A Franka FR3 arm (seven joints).
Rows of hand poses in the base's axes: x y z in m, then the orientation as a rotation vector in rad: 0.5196, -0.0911, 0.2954, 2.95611, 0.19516, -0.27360; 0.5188, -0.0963, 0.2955, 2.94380, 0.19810, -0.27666; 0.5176, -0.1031, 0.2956, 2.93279, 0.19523, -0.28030; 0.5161, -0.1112, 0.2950, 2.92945, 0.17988, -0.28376; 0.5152, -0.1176, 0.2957, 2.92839, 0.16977, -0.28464; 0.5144, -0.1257, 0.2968, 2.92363, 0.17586, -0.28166; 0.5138, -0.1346, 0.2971, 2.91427, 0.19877, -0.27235; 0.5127, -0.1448, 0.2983, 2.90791, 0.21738, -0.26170
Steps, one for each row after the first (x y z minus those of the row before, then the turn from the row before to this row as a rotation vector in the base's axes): -0.0008, -0.0052, 0.0001, -0.01167, 0.00223, 0.00335; -0.0012, -0.0068, 0.0001, -0.01107, 0.00227, -0.00069; -0.0015, -0.0081, -0.0006, -0.00503, 0.00130, -0.00997; -0.0009, -0.0064, 0.0007, -0.00222, -0.00009, -0.00663; -0.0008, -0.0081, 0.0011, -0.00413, -0.00153, 0.00487; -0.0006, -0.0089, 0.0003, -0.00685, -0.00458, 0.01714; -0.0011, -0.0102, 0.0012, -0.00430, -0.00581, 0.01405
